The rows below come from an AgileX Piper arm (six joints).
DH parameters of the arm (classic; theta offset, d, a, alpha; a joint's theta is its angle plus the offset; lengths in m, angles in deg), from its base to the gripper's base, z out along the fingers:
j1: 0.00 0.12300 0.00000 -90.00
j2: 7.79 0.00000 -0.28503 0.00
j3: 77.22 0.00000 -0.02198 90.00
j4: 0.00 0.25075 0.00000 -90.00
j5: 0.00 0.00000 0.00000 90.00
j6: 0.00 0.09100 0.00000 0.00
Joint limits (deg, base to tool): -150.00..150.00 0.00..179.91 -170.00..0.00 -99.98..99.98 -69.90..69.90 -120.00..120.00
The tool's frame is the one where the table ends.
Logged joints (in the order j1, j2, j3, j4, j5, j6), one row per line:
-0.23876 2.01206 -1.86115 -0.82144 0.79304 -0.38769
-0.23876 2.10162 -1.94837 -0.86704 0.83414 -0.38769
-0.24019 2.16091 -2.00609 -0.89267 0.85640 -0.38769
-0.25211 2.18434 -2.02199 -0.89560 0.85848 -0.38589
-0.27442 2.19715 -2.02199 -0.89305 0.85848 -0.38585
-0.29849 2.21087 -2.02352 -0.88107 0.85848 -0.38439
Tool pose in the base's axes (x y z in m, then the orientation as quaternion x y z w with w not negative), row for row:
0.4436 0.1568 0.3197 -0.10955 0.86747 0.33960 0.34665
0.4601 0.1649 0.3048 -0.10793 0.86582 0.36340 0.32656
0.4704 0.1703 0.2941 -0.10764 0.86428 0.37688 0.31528
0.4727 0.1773 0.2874 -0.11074 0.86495 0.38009 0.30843
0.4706 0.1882 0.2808 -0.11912 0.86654 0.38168 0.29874
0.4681 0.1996 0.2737 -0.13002 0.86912 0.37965 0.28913
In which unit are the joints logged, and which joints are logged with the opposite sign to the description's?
The joints are logged in radians. Opposite sign: j1, j4.
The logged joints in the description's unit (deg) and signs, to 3 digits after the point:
13.680 115.283 -106.636 47.065 45.438 -22.213
13.680 120.414 -111.633 49.678 47.793 -22.213
13.762 123.811 -114.940 51.146 49.068 -22.213
14.445 125.153 -115.851 51.314 49.187 -22.110
15.723 125.887 -115.851 51.168 49.187 -22.108
17.102 126.674 -115.939 50.482 49.187 -22.024

